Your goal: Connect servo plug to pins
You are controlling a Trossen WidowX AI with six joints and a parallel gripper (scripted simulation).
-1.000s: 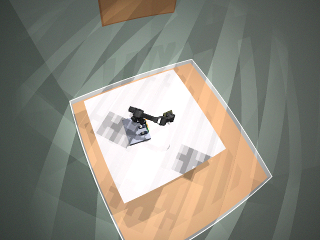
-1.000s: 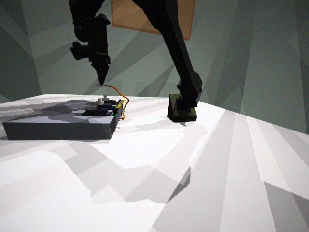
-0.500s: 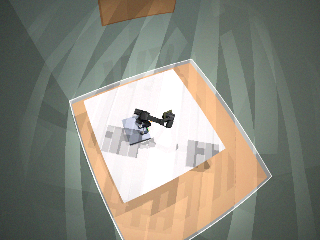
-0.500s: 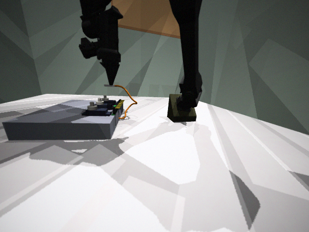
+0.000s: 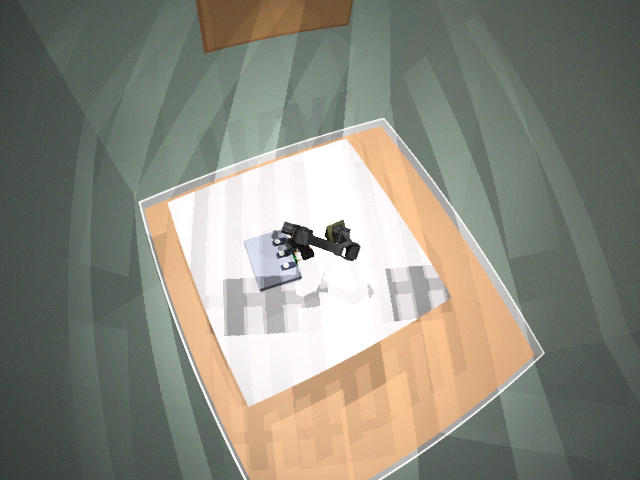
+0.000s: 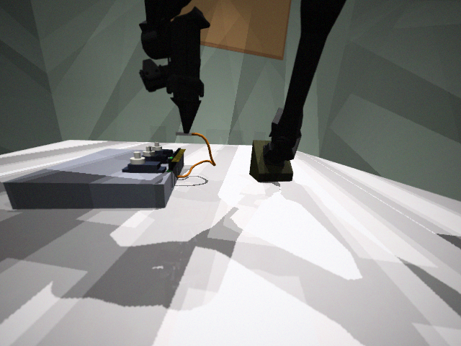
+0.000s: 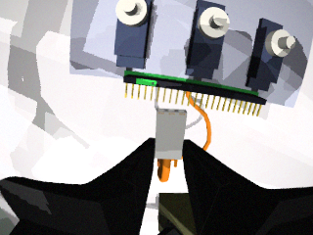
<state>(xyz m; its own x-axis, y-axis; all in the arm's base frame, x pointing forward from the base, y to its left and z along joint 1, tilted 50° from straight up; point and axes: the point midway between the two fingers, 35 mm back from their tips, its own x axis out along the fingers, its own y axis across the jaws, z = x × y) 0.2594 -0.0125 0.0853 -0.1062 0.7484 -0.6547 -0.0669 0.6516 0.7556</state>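
The green band lies 3 cm ahead of my gripper tip, 2 cm to the left of it and 5 cm below it. Round my gripper tip: dot: 3 cm ahead, 2 cm to the left, 5 cm below; holder: 19 cm ahead, 3 cm to the right, 10 cm below.
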